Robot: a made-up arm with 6 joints.
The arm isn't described. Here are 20 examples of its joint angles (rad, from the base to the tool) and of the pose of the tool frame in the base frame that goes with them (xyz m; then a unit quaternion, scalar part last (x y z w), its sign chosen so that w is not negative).
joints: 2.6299 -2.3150 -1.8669 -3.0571 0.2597 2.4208
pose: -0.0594 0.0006 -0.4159 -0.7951 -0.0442 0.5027 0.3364
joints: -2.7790 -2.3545 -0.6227 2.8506 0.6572 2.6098
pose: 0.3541 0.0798 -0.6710 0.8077 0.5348 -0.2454 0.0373
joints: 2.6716 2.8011 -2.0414 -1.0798 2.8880 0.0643
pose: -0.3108 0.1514 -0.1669 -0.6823 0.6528 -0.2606 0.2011
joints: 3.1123 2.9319 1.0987 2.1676 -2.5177 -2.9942
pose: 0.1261 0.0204 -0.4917 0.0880 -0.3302 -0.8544 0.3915
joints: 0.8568 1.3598 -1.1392 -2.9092 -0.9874 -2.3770
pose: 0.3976 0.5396 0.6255 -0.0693 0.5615 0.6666 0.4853
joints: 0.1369 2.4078 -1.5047 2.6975 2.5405 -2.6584
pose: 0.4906 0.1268 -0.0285 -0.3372 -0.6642 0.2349 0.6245
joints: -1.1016 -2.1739 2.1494 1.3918 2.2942 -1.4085
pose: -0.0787 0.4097 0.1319 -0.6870 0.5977 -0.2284 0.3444
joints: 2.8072 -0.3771 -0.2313 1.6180 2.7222 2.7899
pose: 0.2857 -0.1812 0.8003 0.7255 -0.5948 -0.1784 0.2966
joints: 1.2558 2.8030 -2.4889 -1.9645 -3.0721 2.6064
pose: 0.0389 0.2430 -0.1063 0.9850 -0.0907 -0.0633 0.1323
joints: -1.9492 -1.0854 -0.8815 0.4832 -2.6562 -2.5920
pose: 0.2488 0.6089 0.2216 0.3030 -0.6543 0.3562 0.5943
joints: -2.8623 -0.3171 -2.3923 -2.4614 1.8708 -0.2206
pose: 0.1949 0.0949 0.2752 0.0438 -0.7207 -0.2863 0.6298
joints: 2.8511 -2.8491 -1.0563 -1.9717 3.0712 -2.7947
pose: -0.0329 -0.0148 -0.5174 0.3391 0.1237 0.7981 0.4825
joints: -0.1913 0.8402 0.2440 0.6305 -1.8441 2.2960
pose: 0.5994 -0.1504 0.6946 -0.2348 -0.4052 0.7832 0.4088
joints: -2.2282 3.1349 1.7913 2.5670 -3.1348 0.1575
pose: 0.1672 0.1665 -0.3128 0.0692 -0.7736 0.4607 0.4295
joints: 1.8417 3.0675 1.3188 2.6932 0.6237 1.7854
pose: 0.0413 -0.3724 -0.5645 0.9243 0.1582 -0.1019 0.3321
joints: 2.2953 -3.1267 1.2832 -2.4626 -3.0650 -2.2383
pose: 0.1341 -0.2066 -0.4239 -0.5089 0.2795 0.7795 0.2353
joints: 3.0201 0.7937 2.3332 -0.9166 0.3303 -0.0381
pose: -0.3364 0.0394 0.0154 -0.9031 -0.3986 -0.1465 0.0645
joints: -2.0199 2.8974 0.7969 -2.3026 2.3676 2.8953
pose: -0.0345 -0.0065 -0.6127 -0.4643 -0.3205 0.8234 0.0616
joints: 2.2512 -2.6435 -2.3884 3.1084 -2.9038 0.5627
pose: -0.0264 -0.0153 -0.2528 0.5899 0.6453 -0.0681 0.4806
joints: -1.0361 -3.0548 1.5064 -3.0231 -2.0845 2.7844
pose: -0.1374 0.3159 -0.2578 0.0339 0.2684 -0.6287 0.7291
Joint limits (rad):
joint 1: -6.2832..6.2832
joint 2: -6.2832..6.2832
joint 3: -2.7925..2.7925
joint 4: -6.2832..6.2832
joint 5: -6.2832..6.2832
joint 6: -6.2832..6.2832
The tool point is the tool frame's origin. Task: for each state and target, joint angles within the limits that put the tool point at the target. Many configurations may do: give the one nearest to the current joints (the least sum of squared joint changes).
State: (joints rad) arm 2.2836 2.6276 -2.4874 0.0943 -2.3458 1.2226
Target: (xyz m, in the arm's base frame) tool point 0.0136 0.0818 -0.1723
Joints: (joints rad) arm 1.6477 3.4512 -2.2777 0.6554 -2.3206 1.2226
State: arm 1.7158 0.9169 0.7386 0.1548 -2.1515 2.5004
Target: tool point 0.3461 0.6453 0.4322
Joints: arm 1.0676 1.0107 0.7529 0.2377 -2.1099 2.5004
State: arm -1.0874 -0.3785 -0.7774 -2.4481 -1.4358 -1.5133
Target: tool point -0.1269 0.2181 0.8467
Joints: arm -0.6649 0.0585 -1.2075 -2.5435 -1.8109 -1.5133
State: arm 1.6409 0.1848 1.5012 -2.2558 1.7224 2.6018
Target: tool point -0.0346 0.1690 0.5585
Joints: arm 2.0581 -0.2917 2.2268 -2.2457 2.0359 2.6018
